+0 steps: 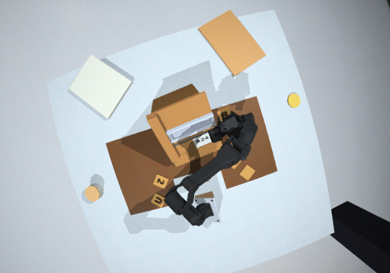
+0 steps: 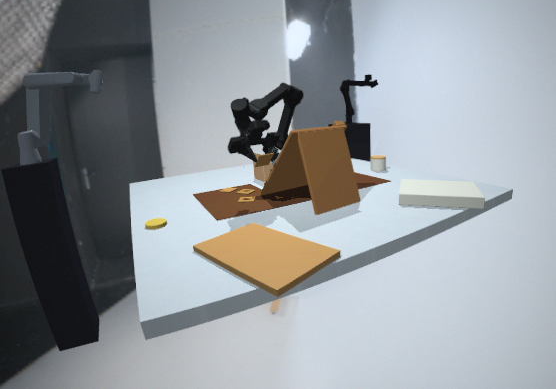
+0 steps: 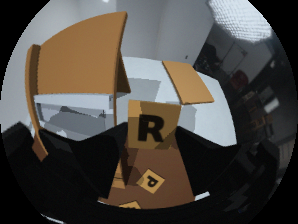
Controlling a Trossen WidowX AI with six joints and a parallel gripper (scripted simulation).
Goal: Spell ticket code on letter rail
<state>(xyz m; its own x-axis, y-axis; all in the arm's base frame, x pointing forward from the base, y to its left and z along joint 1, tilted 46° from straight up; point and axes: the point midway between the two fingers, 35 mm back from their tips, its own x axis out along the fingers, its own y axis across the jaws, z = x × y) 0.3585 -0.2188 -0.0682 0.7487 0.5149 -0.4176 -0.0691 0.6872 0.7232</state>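
Right now the white ticket is 7 cm behind my gripper tip, 12 cm to the left of it and 8 cm below it. Also, from my gripper tip: brown mat (18 cm behind, 19 cm to the left, 16 cm below); orange slab (33 cm ahead, 18 cm to the right, 15 cm below); cream slab (33 cm ahead, 51 cm to the left, 14 cm below).
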